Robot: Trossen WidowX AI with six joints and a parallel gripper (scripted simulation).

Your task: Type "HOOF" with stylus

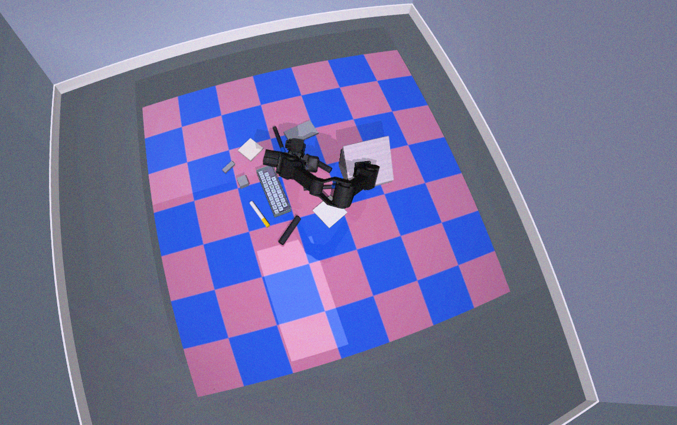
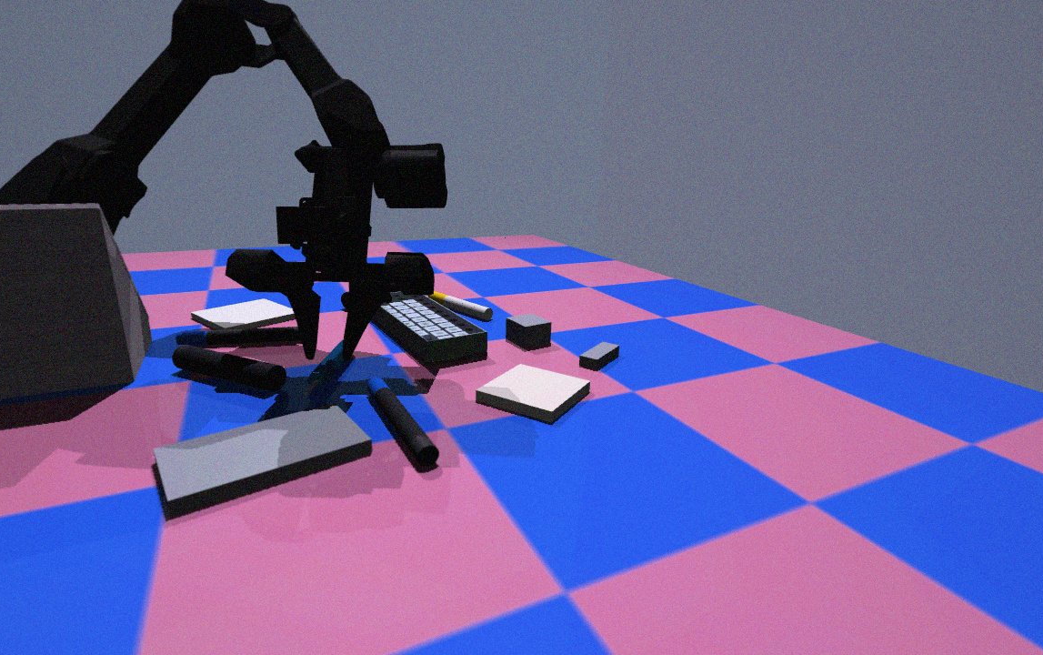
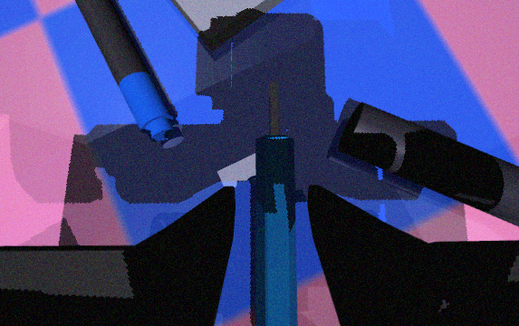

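Right now the blue stylus is 10 mm to the right of my gripper tip, 10 mm below it and 10 mm behind it. Round my gripper tip: grey slab 130 mm to the right, 50 mm behind, 10 mm below; white pad 170 mm ahead, 100 mm to the right, 10 mm below; stylus tip 40 mm to the right, 20 mm behind, 10 mm below.
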